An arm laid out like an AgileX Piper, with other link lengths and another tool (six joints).
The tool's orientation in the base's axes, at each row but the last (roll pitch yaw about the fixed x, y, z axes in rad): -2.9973, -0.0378, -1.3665; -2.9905, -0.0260, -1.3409; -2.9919, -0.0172, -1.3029; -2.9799, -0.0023, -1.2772
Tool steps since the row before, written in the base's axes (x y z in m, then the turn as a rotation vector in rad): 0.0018, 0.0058, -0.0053, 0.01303, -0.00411, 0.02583; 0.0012, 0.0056, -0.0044, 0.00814, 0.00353, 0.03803; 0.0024, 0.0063, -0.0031, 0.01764, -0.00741, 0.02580; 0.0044, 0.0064, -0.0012, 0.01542, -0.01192, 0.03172
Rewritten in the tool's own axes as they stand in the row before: -0.0055, -0.0022, 0.0055, 0.00764, -0.01548, -0.02358; -0.0053, -0.0018, 0.0046, -0.00059, -0.01436, -0.03631; -0.0055, -0.0035, 0.0036, 0.01226, -0.01870, -0.02306; -0.0049, -0.0058, 0.0021, 0.01595, -0.01626, -0.02945
